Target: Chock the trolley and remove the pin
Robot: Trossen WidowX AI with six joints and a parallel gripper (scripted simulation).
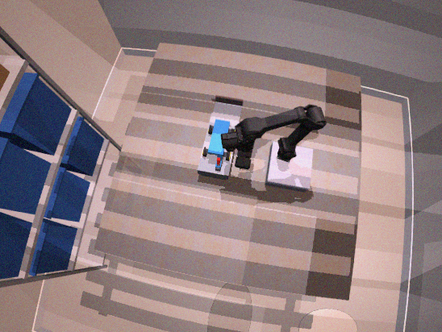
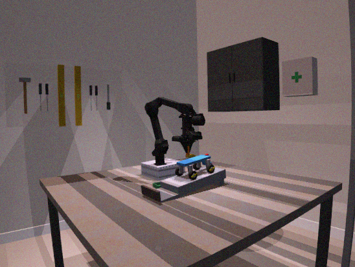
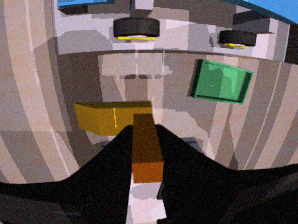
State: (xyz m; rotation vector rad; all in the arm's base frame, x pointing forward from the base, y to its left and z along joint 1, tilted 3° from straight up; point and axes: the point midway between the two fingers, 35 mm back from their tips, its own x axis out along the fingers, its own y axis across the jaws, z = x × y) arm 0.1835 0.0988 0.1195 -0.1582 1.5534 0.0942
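My gripper tip is 100 mm short of the red-headed stop pin, 80 mm to the right of it and 40 mm above it. From my gripper tip the other things lie so: grey ramp (140 mm ahead, 40 mm to the right, 120 mm below); then blue trolley (140 mm ahead, 40 mm to the right, 60 mm below); then yellow chock (20 mm to the left, 10 mm below).
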